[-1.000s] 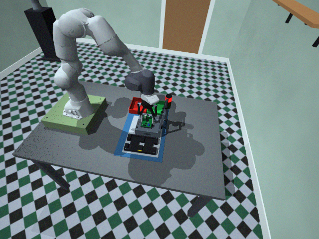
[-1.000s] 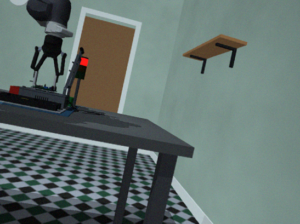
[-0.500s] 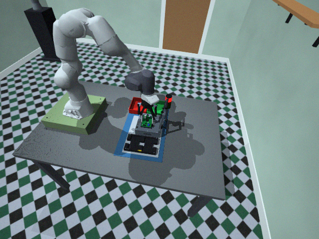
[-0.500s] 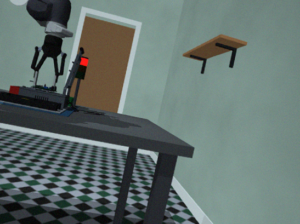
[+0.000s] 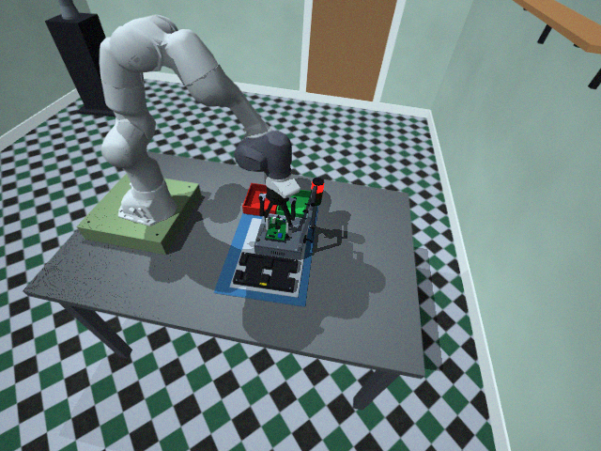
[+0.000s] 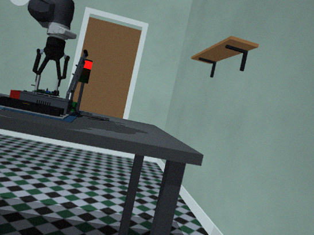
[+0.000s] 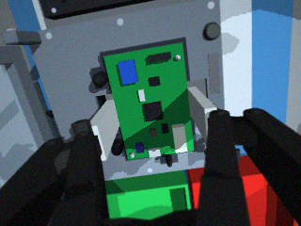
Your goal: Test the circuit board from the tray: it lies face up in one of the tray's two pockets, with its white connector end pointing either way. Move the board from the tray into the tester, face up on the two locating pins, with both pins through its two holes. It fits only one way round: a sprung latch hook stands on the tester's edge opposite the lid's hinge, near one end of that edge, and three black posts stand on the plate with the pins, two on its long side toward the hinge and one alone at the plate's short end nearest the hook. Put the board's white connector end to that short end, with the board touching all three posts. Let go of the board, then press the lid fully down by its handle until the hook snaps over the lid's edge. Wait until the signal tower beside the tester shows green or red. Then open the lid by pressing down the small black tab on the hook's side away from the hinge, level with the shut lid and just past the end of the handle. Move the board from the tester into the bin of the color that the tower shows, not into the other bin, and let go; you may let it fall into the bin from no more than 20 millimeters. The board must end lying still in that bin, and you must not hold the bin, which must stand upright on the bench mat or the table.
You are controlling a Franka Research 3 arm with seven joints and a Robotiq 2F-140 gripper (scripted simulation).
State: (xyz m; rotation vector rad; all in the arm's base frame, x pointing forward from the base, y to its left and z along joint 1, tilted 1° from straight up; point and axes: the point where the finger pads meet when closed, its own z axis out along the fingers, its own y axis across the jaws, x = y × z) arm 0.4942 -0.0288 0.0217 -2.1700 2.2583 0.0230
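Right now my hand is 2 cm above the green circuit board. From my hand the other things lie so: tester lid: 11 cm ahead, 9 cm above; tester plate: 1 cm ahead, 1 cm to the left, 3 cm below; black latch hook: 6 cm behind, 6 cm to the left, 1 cm below.
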